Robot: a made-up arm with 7 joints.
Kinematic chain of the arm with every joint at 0, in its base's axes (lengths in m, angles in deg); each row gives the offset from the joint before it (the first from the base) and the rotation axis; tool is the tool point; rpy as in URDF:
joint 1: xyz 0 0 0.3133 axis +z
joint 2: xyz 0 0 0 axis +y
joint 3: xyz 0 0 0.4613 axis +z
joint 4: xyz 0.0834 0 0 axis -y
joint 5: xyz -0.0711 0 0.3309 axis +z
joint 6: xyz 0 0 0 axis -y
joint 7: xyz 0.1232 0 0 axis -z
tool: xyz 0 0 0 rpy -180 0 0
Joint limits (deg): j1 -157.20..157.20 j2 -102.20..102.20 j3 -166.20..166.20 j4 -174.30..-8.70 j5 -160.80..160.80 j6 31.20..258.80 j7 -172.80..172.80
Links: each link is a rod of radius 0.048 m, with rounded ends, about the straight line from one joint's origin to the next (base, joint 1, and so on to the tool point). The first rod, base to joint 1, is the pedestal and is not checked.
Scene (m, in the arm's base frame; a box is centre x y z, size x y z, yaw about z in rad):
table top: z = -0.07
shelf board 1: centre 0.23 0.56 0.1 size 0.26 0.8 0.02 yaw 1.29
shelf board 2: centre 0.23 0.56 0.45 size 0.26 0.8 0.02 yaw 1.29
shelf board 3: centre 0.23 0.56 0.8 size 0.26 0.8 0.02 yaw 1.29
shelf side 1: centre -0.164 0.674 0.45 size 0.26 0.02 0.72 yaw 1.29
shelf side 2: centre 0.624 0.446 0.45 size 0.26 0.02 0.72 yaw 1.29
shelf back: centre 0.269 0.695 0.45 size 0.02 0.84 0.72 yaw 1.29
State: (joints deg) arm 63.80 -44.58 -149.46 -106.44 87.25 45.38 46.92
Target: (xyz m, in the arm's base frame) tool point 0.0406 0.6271 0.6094
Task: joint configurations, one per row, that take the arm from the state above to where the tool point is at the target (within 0.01 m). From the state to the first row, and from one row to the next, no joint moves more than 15 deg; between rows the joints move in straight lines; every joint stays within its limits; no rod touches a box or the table.
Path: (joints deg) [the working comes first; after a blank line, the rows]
Joints at the target: 132.28 30.53 -74.58 -97.78 90.09 37.75 46.92
Straight joint move there: touches shelf board 3.

1: 77.32 -30.33 -138.55 -110.03 83.06 47.28 49.11
2: 90.83 -16.08 -127.63 -113.62 78.88 49.19 51.31
3: 104.35 -1.83 -116.72 -117.20 74.69 51.09 53.50
4: 117.87 12.42 -105.81 -120.79 70.51 53.00 55.70
5: 122.67 18.46 -95.40 -113.12 77.04 47.92 52.77
6: 127.47 24.50 -84.99 -105.45 83.56 42.83 49.85
7: 132.28 30.53 -74.58 -97.78 90.09 37.75 46.92

